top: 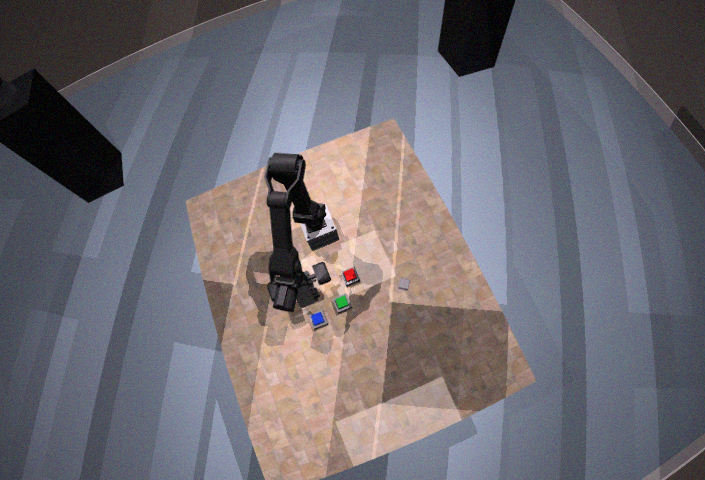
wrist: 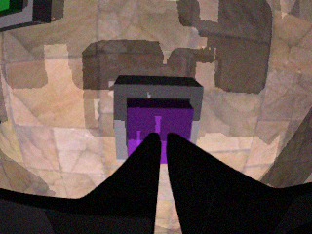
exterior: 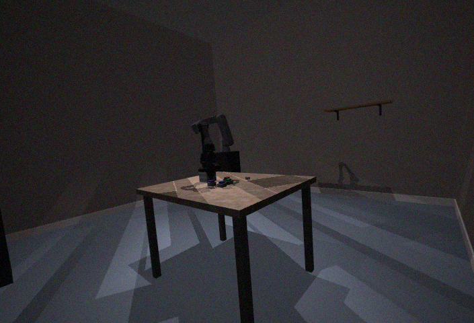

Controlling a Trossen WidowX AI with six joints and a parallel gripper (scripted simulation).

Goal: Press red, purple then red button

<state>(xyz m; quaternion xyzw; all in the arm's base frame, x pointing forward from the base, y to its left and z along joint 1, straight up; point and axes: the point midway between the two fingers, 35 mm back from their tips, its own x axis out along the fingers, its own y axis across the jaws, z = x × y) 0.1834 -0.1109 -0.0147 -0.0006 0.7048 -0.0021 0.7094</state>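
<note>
Right now the red button is 10 mm ahead of my gripper tip, 150 mm to the left of it and 10 mm below it. The rest, counted from my gripper tip: blue button 100 mm ahead, 10 mm to the left, 10 mm below; then purple button 10 mm below; then green button 80 mm ahead, 100 mm to the left, 10 mm below.
</note>
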